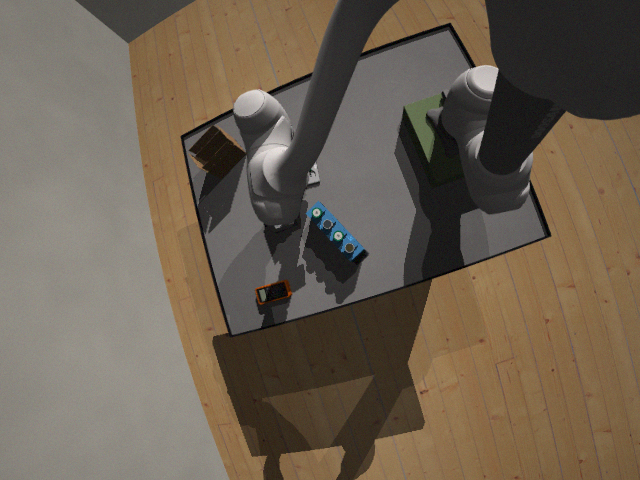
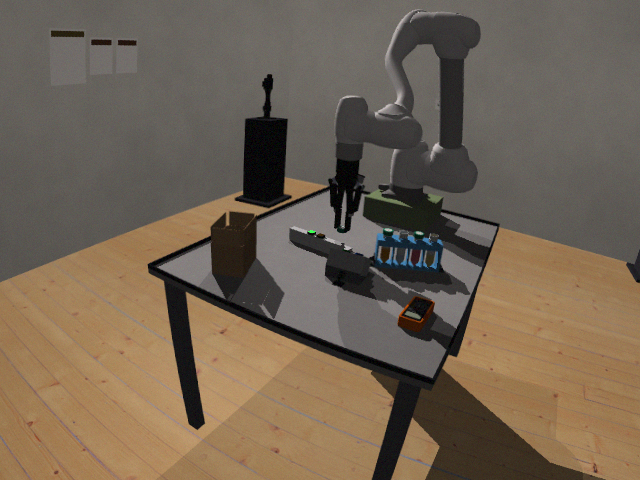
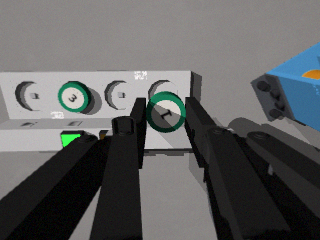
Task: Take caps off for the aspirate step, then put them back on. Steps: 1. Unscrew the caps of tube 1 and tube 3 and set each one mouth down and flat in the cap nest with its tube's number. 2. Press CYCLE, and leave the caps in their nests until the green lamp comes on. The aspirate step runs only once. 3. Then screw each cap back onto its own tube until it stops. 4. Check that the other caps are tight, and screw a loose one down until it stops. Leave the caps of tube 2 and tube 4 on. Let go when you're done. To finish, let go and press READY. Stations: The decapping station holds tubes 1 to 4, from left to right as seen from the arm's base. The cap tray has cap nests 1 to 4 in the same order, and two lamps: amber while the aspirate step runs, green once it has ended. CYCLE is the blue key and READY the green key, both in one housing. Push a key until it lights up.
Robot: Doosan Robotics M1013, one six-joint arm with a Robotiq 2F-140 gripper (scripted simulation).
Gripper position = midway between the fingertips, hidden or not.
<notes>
In view: my gripper [image 2: 342,229], a cardboard box [image 2: 228,258] and a key housing [image 2: 339,263].
The cardboard box shows as well in image 1 [image 1: 219,156]. My gripper shows as well in image 3 [image 3: 165,112]. Image 3 does not show the cardboard box: it is out of frame.
</notes>
